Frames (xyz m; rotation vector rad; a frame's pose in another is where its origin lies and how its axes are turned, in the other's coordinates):
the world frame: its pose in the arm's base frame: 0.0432 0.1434 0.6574 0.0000 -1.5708 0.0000
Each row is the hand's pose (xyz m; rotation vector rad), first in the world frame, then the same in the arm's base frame.
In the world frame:
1: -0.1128 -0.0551 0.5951 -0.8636 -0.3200 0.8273
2: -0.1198 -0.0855 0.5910 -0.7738 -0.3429 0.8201
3: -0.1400 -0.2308 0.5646 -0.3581 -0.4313 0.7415
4: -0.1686 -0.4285 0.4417 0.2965 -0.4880 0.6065
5: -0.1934 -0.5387 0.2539 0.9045 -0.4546 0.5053
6: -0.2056 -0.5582 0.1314 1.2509 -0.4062 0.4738
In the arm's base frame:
1: -0.5519 0.0883 0.5446 -1.3733 -1.6713 -0.0295
2: -0.5478 0.0579 0.5376 -1.3004 -1.7181 0.0378
3: -0.5214 -0.0874 0.5174 -0.9127 -1.8967 0.3182
4: -0.3985 -0.2851 0.4888 -0.2598 -1.9873 0.7569
5: -0.2107 -0.3953 0.4640 0.3315 -1.8570 1.1705
6: -0.0882 -0.4148 0.4518 0.6371 -1.6966 1.4140

